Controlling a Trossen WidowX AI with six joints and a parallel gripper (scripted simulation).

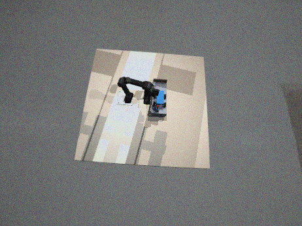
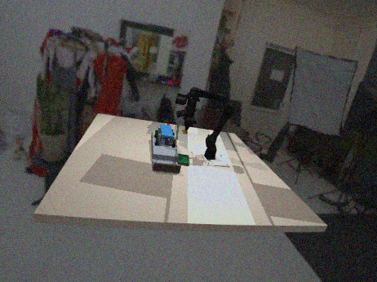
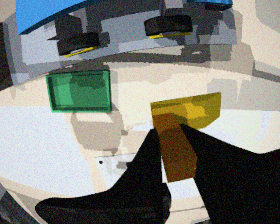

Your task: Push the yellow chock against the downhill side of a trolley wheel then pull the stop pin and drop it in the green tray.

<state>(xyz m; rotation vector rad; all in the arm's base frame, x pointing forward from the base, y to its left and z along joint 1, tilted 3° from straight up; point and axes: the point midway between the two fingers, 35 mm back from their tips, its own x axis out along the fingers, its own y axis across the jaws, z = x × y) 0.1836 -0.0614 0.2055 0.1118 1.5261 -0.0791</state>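
The red-headed stop pin lies 10 cm ahead of my gripper tip, 9 cm to the right of it and 4 cm below it. Also, from my gripper tip: blue trolley 13 cm ahead, 6 cm below, 1 cm to the left; yellow chock 2 cm to the right, 1 cm below; grey ramp 13 cm ahead, 12 cm below, 1 cm to the left.
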